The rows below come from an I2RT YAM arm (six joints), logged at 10 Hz.
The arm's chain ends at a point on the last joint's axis. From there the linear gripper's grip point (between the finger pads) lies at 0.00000 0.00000 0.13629 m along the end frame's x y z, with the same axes.
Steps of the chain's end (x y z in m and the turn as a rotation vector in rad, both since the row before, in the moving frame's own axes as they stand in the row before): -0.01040 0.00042 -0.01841 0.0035 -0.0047 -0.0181; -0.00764 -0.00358 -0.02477 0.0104 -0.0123 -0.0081; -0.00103 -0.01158 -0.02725 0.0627 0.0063 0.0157; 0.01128 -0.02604 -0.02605 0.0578 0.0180 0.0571; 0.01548 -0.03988 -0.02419 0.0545 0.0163 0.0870; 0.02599 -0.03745 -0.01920 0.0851 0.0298 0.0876
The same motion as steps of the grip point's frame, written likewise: -0.01104 -0.00005 -0.01841 0.0035 -0.0047 -0.0181; -0.00932 -0.00499 -0.02479 0.0104 -0.0123 -0.0081; -0.00010 -0.02011 -0.02752 0.0627 0.0063 0.0157; 0.01396 -0.03384 -0.02630 0.0578 0.0180 0.0571; 0.01802 -0.04720 -0.02441 0.0545 0.0163 0.0870; 0.03055 -0.04884 -0.01975 0.0851 0.0298 0.0876
